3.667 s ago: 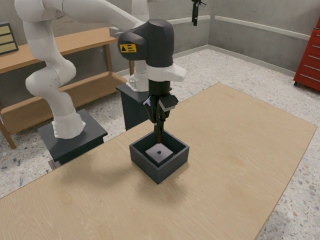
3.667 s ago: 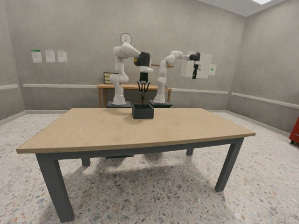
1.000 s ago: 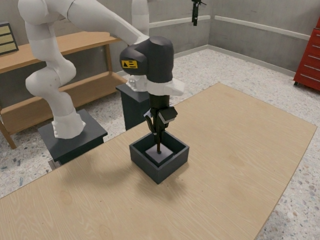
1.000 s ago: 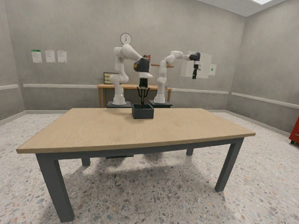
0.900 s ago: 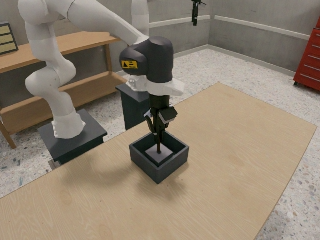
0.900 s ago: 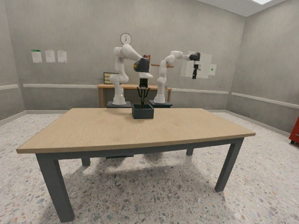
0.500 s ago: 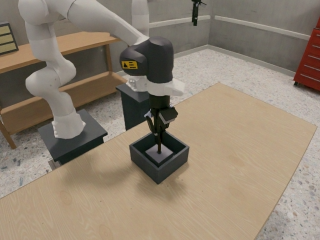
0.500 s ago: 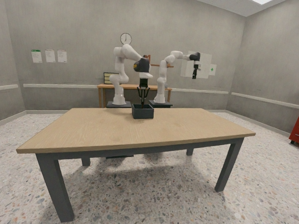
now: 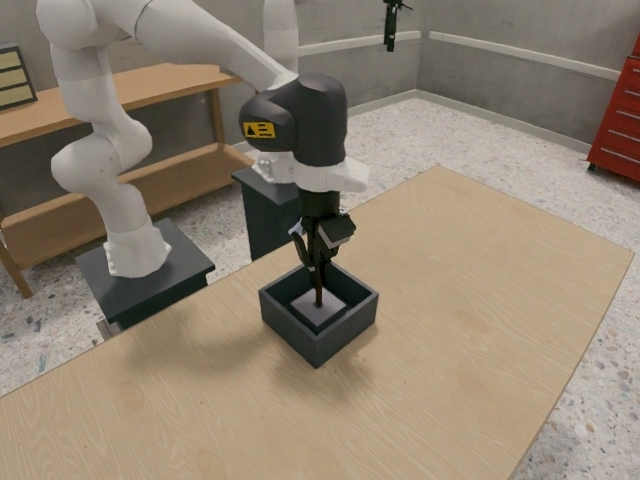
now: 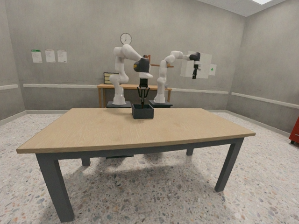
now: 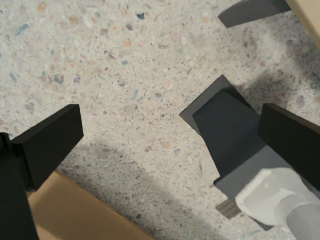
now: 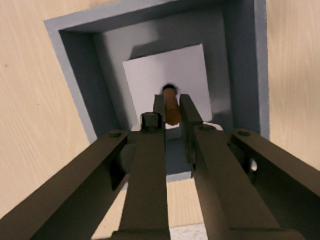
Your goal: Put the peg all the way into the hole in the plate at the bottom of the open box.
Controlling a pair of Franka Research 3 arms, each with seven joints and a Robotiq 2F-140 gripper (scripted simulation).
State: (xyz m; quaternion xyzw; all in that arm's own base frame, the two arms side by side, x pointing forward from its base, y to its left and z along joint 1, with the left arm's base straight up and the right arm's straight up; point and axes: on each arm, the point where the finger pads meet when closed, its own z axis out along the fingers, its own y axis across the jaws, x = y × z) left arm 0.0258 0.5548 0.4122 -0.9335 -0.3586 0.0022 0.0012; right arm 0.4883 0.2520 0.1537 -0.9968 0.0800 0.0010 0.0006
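My right hand is 5 cm above the brown peg. The rest, counted from my right hand: dark grey box (13 cm below); grey plate (11 cm below).
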